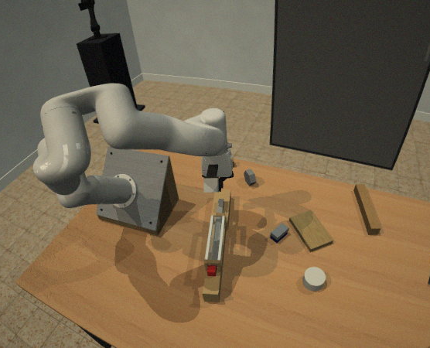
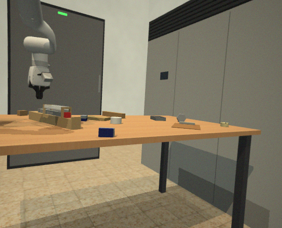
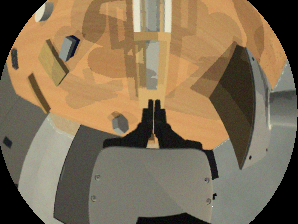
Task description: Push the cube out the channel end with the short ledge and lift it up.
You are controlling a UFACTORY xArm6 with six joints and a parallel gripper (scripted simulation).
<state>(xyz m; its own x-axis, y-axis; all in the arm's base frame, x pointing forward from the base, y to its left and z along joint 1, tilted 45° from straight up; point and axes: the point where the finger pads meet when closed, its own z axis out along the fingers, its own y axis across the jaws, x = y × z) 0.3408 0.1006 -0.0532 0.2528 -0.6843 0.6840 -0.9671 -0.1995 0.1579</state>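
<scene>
The red cube is 280 mm to the right of my hand, 80 mm below it and 70 mm ahead of it. The rest, counted from my hand: grey hex block 180 mm to the left, 110 mm below, 60 mm ahead; then blue-grey block 230 mm ahead, 120 mm below, 50 mm to the right; then channel 180 mm to the right, 80 mm below, 50 mm ahead.
</scene>
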